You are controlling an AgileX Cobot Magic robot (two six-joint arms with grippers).
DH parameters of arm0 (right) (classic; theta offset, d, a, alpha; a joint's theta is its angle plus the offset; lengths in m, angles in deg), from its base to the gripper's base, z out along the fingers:
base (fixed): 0 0 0 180
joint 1: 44.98 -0.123 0 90
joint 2: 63.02 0 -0.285 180
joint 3: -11.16 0 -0.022 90
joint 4: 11.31 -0.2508 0 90
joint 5: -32.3 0 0.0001 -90
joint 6: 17.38 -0.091 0 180
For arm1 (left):
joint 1: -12.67 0.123 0 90
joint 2: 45.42 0 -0.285 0
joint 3: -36.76 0 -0.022 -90
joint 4: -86.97 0.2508 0 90
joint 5: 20.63 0 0.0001 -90
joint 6: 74.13 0.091 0 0
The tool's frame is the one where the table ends.
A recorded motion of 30 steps. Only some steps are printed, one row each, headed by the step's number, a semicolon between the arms.
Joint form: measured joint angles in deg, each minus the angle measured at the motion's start. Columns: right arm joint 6, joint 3, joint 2, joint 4, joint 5, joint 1; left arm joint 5, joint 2, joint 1, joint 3, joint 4, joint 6.
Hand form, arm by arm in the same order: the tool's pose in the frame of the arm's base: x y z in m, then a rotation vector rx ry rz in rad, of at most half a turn. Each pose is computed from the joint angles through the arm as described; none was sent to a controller.
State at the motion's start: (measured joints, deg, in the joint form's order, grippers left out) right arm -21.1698 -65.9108 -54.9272 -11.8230 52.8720 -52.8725; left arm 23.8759 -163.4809 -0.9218 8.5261 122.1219 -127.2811
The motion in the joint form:
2: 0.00 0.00 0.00 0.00 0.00 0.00; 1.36 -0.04 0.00 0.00 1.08 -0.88
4: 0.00 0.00 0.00 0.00 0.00 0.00; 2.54 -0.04 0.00 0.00 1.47 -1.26
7: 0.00 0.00 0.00 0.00 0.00 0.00; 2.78 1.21 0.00 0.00 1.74 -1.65
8: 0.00 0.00 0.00 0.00 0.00 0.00; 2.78 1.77 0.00 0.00 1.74 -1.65
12: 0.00 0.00 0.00 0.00 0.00 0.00; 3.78 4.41 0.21 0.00 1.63 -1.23
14: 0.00 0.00 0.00 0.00 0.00 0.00; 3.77 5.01 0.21 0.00 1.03 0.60
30: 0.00 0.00 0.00 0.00 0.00 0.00; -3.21 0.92 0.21 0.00 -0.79 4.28
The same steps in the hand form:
2: 0.0529 0.0076 0.1814 -0.0606 1.8471 0.1511; 0.3511 -0.1246 0.1542 0.0915 1.9275 -0.8897
4: 0.0529 0.0076 0.1814 -0.0606 1.8471 0.1511; 0.3507 -0.1256 0.1558 0.0976 1.9120 -0.9091
7: 0.0529 0.0076 0.1814 -0.0606 1.8471 0.1511; 0.3497 -0.1258 0.1641 0.1039 1.8887 -0.9172
8: 0.0529 0.0076 0.1814 -0.0606 1.8471 0.1511; 0.3493 -0.1257 0.1677 0.1067 1.8788 -0.9173
12: 0.0529 0.0076 0.1814 -0.0606 1.8471 0.1511; 0.3473 -0.1244 0.1862 0.1247 1.8144 -0.9224
14: 0.0529 0.0076 0.1814 -0.0606 1.8471 0.1511; 0.3471 -0.1237 0.1903 0.1439 1.7948 -0.8999
30: 0.0529 0.0076 0.1814 -0.0606 1.8471 0.1511; 0.3524 -0.1186 0.1546 0.1244 1.9573 -0.7722

